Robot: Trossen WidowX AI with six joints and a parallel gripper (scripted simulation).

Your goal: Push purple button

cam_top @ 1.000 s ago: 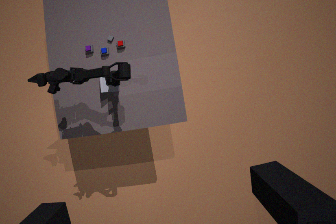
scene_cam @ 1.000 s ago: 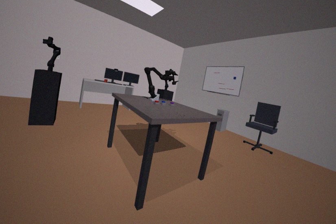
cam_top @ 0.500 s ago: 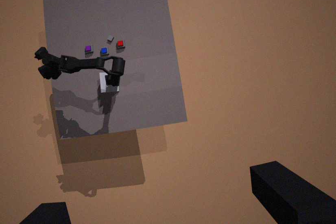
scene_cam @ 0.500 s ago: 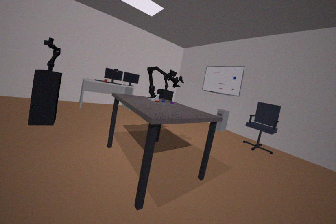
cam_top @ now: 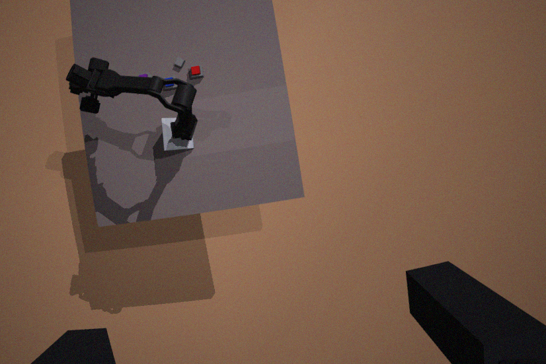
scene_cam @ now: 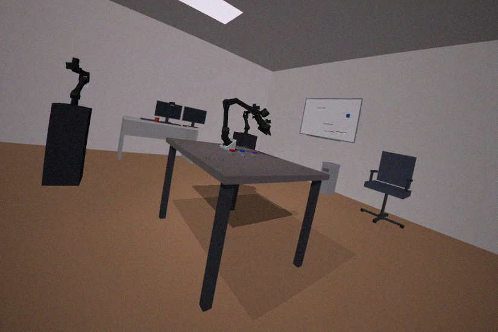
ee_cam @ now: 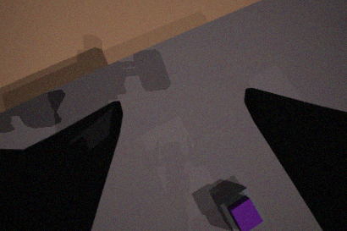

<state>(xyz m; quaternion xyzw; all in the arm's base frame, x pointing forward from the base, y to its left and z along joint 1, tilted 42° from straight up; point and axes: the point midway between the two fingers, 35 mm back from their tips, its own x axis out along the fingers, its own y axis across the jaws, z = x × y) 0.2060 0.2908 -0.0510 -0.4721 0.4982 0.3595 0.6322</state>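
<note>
My gripper tip is now 16 cm above the purple button, 15 cm to the left of it and 3 cm short of it. The rest, counted from my gripper tip: red button (37 cm to the right, 16 cm below, 2 cm ahead); then blue button (25 cm to the right, 16 cm below, 1 cm behind); then small grey block (30 cm to the right, 19 cm below, 7 cm ahead).
</note>
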